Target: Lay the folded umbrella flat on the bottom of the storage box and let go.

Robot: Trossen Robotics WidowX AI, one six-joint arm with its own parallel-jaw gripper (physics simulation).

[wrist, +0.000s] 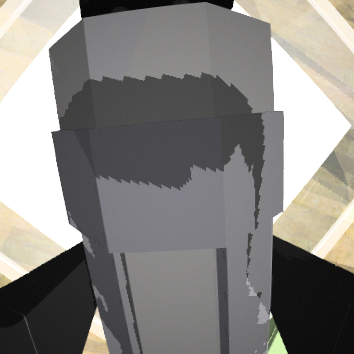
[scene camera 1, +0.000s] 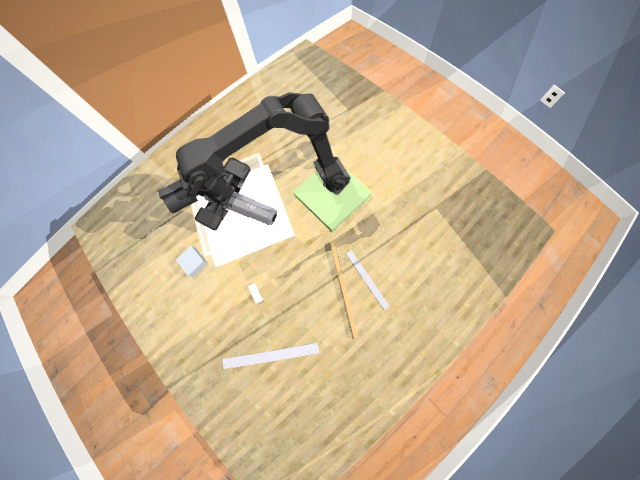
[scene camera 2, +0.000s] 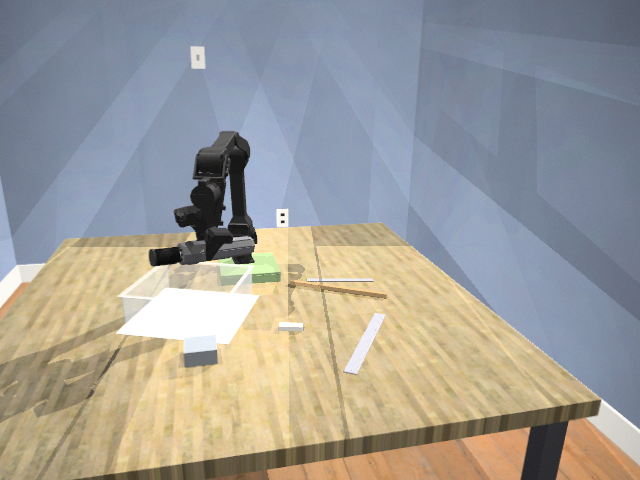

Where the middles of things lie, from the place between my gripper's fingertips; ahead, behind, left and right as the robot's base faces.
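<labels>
Storage box (scene camera 2: 202,299) as reference: my gripper is 110 mm above it and 40 mm to the left of it.
</labels>
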